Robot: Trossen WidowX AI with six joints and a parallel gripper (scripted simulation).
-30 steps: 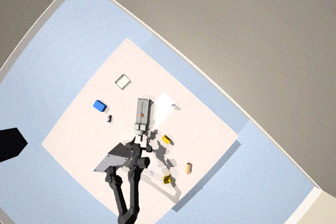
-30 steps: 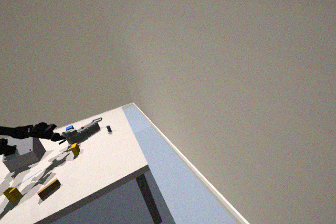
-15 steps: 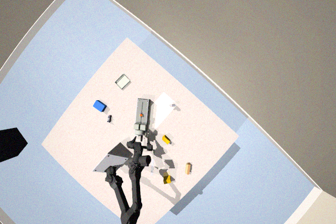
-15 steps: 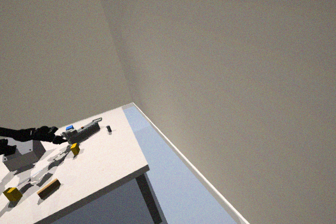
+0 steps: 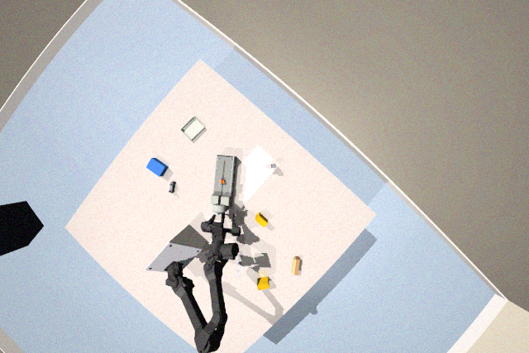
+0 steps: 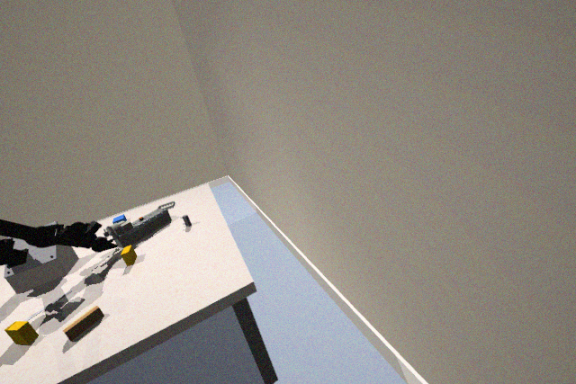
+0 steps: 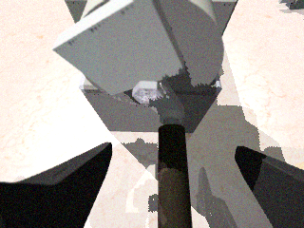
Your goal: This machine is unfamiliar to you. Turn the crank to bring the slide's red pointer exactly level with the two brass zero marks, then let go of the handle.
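Now: the dark brown crank handle 2 cm behind my gripper tip, 2 cm above it and 1 cm to the right of it. From my gripper tip the other things lie so: blue block 42 cm to the left, 11 cm behind, 2 cm below; crank 3 cm above, 1 cm to the left, 1 cm behind; red pointer 12 cm to the left, 11 cm ahead, 4 cm above.
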